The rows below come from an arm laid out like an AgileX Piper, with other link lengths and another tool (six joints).
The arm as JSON. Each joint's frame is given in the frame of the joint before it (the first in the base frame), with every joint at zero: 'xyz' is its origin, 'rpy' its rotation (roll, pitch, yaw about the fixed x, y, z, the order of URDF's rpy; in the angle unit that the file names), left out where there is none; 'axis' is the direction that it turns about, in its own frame. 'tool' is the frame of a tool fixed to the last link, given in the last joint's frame.
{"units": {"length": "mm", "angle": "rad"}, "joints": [
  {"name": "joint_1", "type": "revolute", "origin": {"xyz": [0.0, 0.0, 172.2]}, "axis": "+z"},
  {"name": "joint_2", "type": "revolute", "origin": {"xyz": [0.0, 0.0, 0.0]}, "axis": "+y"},
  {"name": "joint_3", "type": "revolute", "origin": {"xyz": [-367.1, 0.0, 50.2]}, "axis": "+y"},
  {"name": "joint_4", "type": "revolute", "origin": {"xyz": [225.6, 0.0, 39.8]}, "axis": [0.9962, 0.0, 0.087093]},
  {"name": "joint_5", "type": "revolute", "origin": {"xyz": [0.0, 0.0, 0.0]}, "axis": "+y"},
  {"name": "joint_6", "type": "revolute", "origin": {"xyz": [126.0, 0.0, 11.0]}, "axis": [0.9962, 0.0, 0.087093]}
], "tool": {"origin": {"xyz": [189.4, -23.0, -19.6], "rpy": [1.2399, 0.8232, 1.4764]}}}
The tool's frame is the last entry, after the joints.
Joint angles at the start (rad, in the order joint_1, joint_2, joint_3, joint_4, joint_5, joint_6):
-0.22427, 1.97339, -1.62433, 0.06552, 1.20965, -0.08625
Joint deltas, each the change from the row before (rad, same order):
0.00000, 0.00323, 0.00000, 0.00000, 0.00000, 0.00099
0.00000, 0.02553, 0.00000, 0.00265, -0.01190, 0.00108
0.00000, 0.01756, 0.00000, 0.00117, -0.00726, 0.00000
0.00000, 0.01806, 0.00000, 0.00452, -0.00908, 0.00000
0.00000, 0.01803, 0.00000, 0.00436, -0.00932, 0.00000
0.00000, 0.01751, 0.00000, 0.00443, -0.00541, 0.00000
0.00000, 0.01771, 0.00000, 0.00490, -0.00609, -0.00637
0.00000, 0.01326, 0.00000, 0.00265, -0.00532, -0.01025
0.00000, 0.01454, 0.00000, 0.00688, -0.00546, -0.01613
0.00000, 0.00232, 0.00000, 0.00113, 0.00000, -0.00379
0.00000, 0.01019, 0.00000, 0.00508, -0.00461, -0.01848
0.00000, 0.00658, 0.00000, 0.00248, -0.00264, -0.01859
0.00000, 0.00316, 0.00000, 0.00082, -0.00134, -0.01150
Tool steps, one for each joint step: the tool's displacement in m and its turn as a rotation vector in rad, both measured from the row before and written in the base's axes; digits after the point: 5 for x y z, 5 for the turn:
-0.00014, 0.00007, -0.00133, 0.00083, 0.00319, -0.00098
0.00269, 0.00019, -0.01065, 0.00542, 0.01284, -0.00256
0.00138, 0.00001, -0.00738, 0.00324, 0.00984, -0.00082
0.00200, 0.00090, -0.00767, 0.00599, 0.00787, -0.00203
0.00193, 0.00085, -0.00771, 0.00573, 0.00765, -0.00210
0.00064, 0.00119, -0.00747, 0.00660, 0.01092, -0.00194
0.00084, 0.00105, -0.00760, 0.00651, 0.00995, 0.00409
0.00080, 0.00023, -0.00574, 0.00352, 0.00651, 0.00878
0.00103, 0.00127, -0.00632, 0.00739, 0.00624, 0.01292
-0.00008, 0.00024, -0.00099, 0.00140, 0.00171, 0.00333
0.00105, 0.00064, -0.00449, 0.00503, 0.00286, 0.01593
0.00063, -0.00004, -0.00292, 0.00247, 0.00168, 0.01724
0.00035, -0.00023, -0.00142, 0.00080, 0.00056, 0.01098

